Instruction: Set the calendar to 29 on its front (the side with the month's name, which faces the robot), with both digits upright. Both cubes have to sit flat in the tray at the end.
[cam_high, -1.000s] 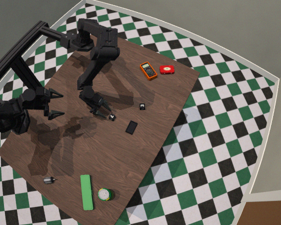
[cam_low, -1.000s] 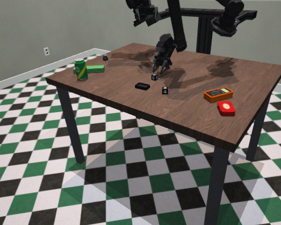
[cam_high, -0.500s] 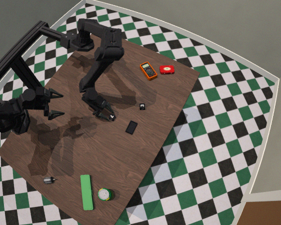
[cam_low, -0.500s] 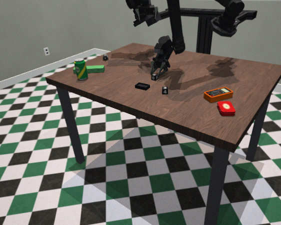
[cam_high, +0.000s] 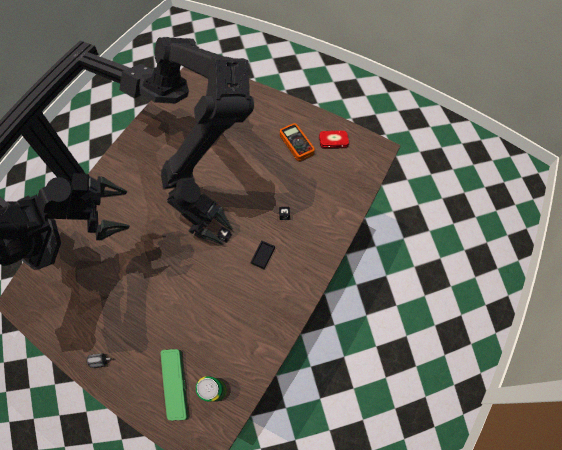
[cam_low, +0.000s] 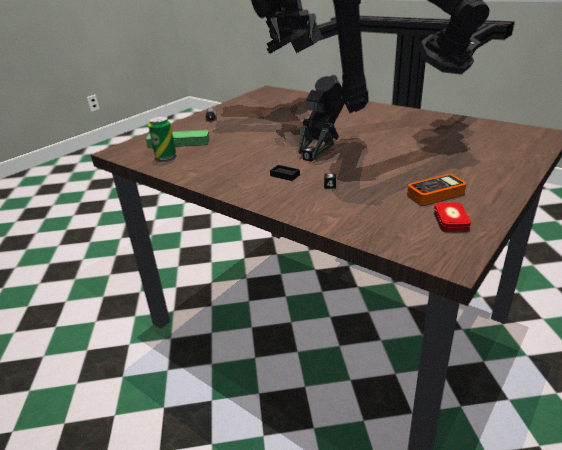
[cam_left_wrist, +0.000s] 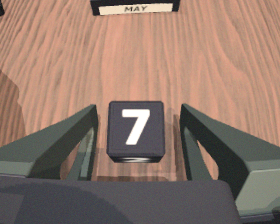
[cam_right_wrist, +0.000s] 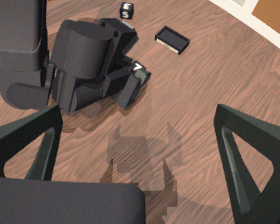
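My left gripper is now 110 mm short of the black cube, 150 mm to the right of it and 10 mm above it. The rest, counted from my left hand: black calendar tray 120 mm ahead, 10 mm to the left, 10 mm below; green case 110 mm ahead, 450 mm to the right, 10 mm below; red box 120 mm ahead, 460 mm to the left, 10 mm below.
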